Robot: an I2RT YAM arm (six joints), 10 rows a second.
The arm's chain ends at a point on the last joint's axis. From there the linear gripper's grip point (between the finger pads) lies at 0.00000 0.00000 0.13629 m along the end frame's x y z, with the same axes.
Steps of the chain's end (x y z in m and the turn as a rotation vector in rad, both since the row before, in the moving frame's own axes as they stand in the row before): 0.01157 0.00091 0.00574 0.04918 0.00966 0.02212; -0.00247 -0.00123 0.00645 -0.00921 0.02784 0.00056; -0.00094 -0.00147 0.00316 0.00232 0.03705 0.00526; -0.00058 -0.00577 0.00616 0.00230 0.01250 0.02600; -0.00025 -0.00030 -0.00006 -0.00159 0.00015 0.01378
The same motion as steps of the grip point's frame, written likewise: 0.01296 -0.00577 0.00557 0.04918 0.00966 0.02212; 0.00132 0.00003 0.00639 -0.00921 0.02784 0.00056; 0.00411 -0.00177 0.00307 0.00232 0.03705 0.00526; 0.00113 -0.00606 0.00615 0.00230 0.01250 0.02600; -0.00023 -0.00008 -0.00006 -0.00159 0.00015 0.01378
